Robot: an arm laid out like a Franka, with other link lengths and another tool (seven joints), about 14 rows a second.
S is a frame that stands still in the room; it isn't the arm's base.
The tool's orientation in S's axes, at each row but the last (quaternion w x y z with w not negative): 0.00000 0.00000 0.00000 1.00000; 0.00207 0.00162 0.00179 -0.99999; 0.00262 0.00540 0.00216 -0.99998; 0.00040 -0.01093 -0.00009 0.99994; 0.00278 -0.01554 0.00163 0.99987; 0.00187 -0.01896 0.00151 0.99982
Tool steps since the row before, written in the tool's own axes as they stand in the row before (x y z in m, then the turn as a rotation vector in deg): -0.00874 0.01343 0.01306 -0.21 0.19 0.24; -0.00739 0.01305 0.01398 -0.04 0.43 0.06; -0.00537 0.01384 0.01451 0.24 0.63 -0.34; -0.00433 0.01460 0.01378 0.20 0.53 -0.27; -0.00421 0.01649 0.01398 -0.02 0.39 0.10; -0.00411 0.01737 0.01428 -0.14 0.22 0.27
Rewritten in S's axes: 0.00874 -0.01343 0.01306 0.21 -0.19 0.24; 0.00740 -0.01307 0.01396 0.04 -0.43 0.06; 0.00529 -0.01387 0.01451 -0.23 -0.63 -0.35; 0.00402 -0.01461 0.01387 -0.19 -0.53 -0.27; 0.00368 -0.01647 0.01416 0.01 -0.39 0.10; 0.00350 -0.01734 0.01448 0.13 -0.22 0.28
